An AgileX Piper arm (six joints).
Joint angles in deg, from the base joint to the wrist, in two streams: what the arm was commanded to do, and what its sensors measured. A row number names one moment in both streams.
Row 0, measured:
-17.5, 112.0, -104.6, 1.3, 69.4, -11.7
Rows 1 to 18, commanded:
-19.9, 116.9, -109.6, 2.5, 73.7, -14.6
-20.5, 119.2, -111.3, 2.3, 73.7, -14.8
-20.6, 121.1, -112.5, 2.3, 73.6, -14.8
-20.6, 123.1, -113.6, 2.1, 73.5, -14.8
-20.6, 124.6, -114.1, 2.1, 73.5, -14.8
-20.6, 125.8, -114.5, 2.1, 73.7, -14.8
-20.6, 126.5, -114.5, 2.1, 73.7, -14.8
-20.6, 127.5, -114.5, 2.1, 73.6, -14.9
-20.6, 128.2, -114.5, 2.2, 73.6, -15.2
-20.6, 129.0, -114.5, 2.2, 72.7, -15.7
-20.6, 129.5, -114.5, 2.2, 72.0, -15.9
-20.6, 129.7, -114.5, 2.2, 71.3, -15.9
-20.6, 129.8, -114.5, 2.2, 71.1, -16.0
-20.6, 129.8, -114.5, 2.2, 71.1, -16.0
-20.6, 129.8, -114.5, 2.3, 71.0, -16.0
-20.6, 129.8, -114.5, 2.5, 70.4, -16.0
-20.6, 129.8, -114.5, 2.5, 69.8, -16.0
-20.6, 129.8, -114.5, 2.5, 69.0, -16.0
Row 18, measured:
-20.3, 129.5, -114.2, 2.1, 69.6, -15.6
